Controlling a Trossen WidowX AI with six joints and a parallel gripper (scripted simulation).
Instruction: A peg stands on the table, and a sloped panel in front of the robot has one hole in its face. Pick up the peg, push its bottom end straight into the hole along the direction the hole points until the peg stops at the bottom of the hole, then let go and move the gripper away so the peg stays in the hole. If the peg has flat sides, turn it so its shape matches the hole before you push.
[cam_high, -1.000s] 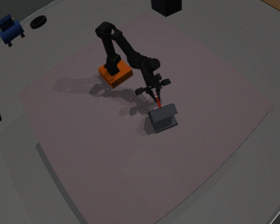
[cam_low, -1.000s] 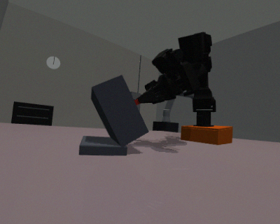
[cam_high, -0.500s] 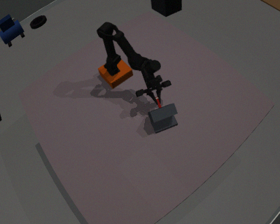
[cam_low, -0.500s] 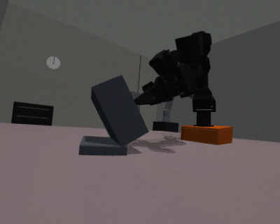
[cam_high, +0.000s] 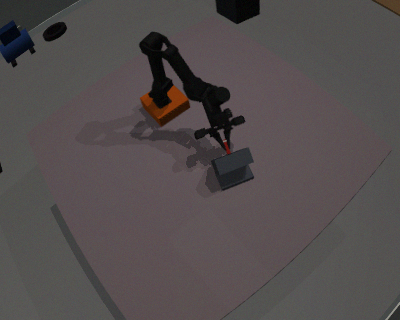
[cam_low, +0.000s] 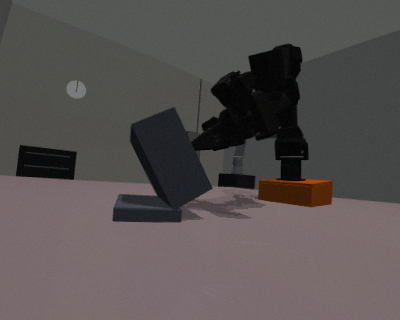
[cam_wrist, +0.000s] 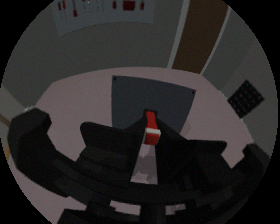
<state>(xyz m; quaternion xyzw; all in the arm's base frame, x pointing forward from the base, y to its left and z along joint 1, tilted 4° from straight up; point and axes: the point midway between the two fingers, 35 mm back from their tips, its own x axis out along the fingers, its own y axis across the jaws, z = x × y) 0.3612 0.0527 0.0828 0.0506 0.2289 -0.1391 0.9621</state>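
Right now the red peg is 1 cm behind my gripper tip and 1 cm above it. The rest, counted from my gripper tip: dark grey sloped panel: 4 cm ahead, 2 cm below, 1 cm to the right.
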